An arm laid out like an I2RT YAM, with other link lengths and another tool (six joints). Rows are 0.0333 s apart.
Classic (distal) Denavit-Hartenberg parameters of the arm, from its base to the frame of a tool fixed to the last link. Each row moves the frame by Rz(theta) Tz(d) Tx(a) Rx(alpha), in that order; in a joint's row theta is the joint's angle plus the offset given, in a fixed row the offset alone. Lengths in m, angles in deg.
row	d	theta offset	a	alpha
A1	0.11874	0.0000	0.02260	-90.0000
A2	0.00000	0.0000	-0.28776	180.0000
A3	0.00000	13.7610	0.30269	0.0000
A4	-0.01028	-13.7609	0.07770	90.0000
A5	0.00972	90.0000	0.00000	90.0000
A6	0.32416	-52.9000	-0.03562	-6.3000
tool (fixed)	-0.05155	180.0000	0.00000	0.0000
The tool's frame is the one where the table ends.
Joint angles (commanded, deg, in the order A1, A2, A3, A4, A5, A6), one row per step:
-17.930, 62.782, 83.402, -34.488, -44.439, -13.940
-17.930, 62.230, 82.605, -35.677, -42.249, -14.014
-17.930, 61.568, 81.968, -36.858, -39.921, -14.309
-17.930, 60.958, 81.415, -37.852, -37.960, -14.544
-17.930, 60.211, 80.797, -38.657, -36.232, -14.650
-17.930, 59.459, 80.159, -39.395, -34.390, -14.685
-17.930, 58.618, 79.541, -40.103, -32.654, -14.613
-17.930, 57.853, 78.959, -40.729, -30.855, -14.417
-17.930, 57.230, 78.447, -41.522, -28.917, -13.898
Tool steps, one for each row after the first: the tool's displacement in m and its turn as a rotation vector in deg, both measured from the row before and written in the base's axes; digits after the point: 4 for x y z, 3 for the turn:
0.0008, -0.0077, -0.0104, -0.148, 1.502, -2.106
-0.0002, -0.0083, -0.0088, -0.513, 1.177, -2.178
-0.0009, -0.0070, -0.0073, -0.467, 0.980, -1.823
-0.0019, -0.0060, -0.0060, -0.389, 0.769, -1.620
-0.0018, -0.0066, -0.0060, -0.393, 0.762, -1.739
-0.0027, -0.0060, -0.0051, -0.320, 0.655, -1.662
-0.0023, -0.0065, -0.0049, -0.251, 0.655, -1.752
-0.0022, -0.0071, -0.0060, 0.062, 0.968, -1.975

